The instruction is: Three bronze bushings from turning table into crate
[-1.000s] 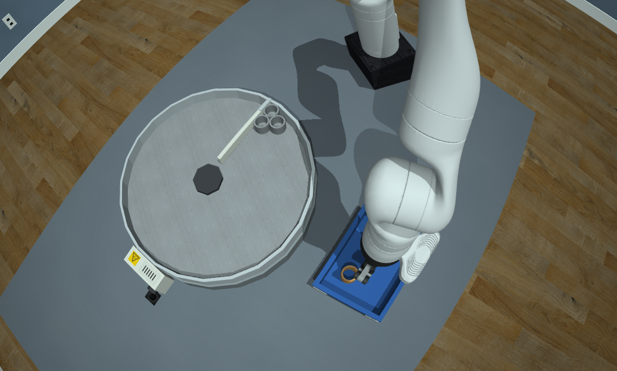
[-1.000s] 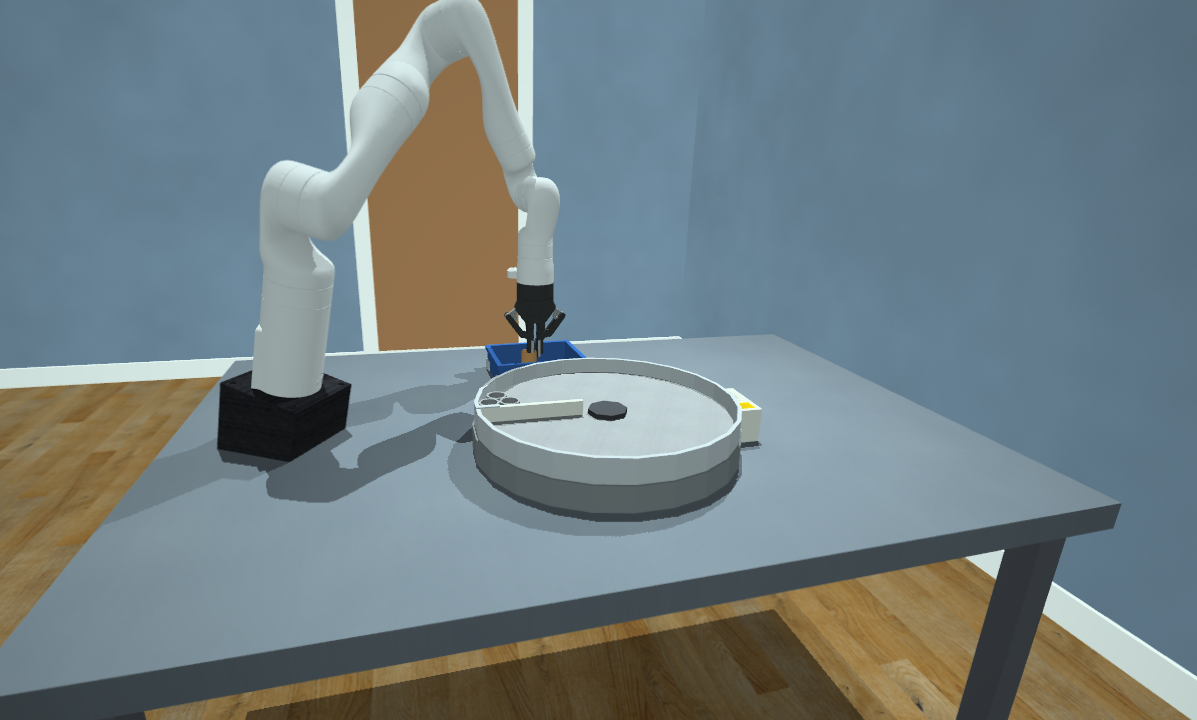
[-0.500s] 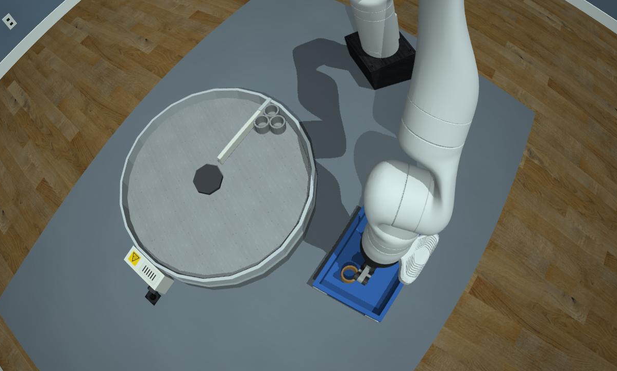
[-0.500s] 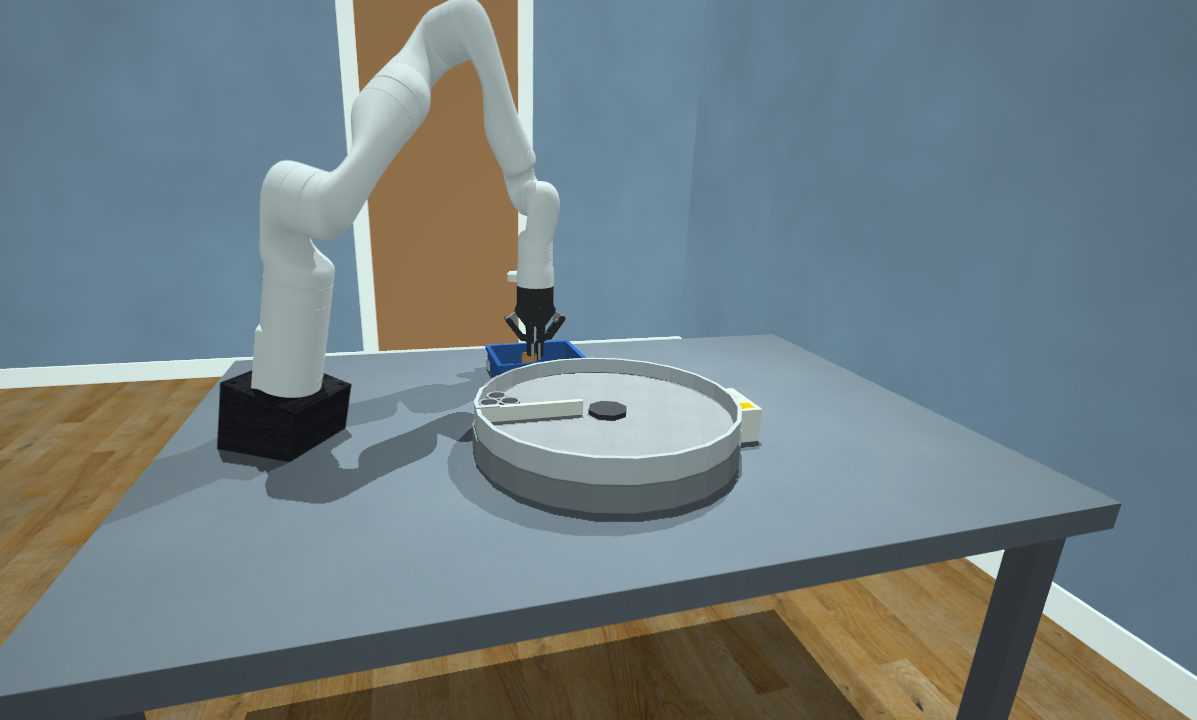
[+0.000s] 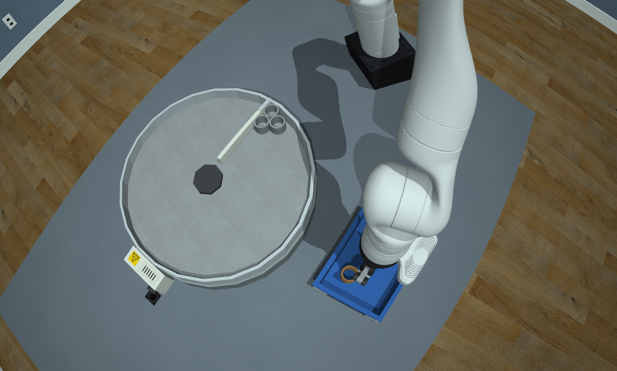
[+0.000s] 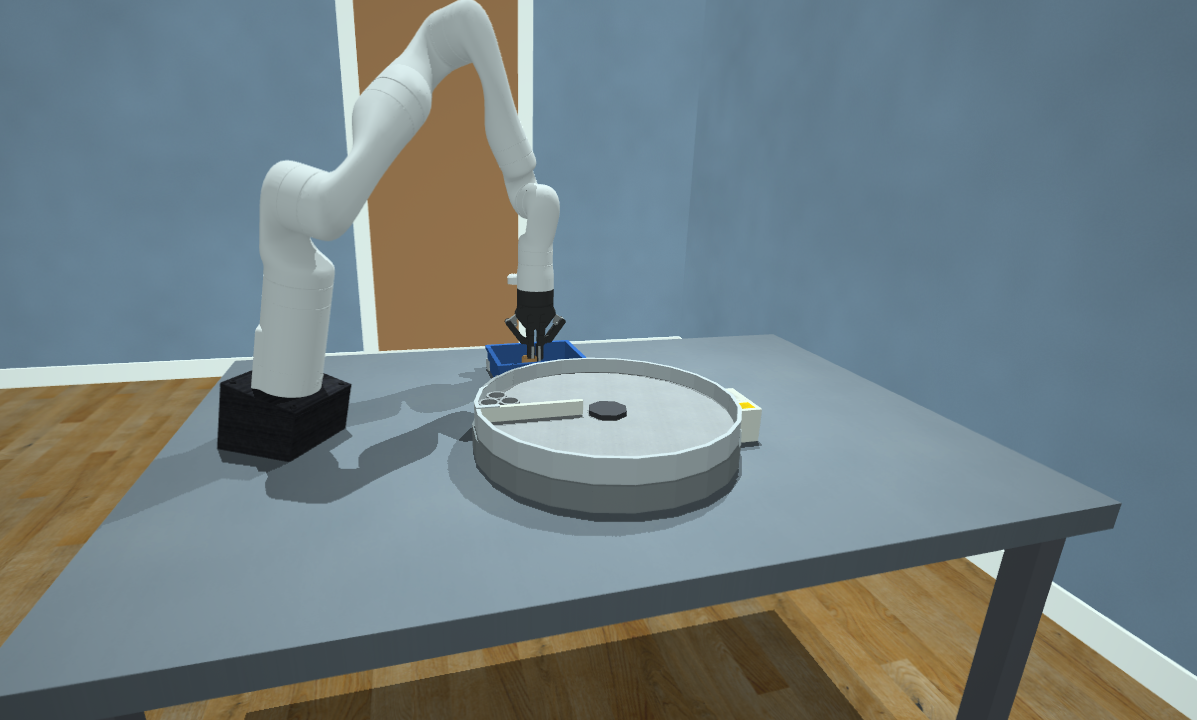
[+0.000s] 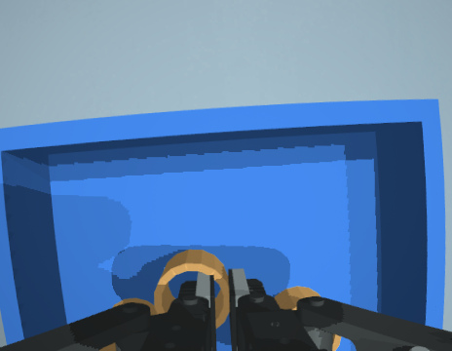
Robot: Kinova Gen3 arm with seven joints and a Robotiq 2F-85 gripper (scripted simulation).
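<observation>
Now: hand 20 mm above the blue crate. Also, from my hand: turning table (60 mm ahead, 350 mm to the right, 10 mm above).
</observation>
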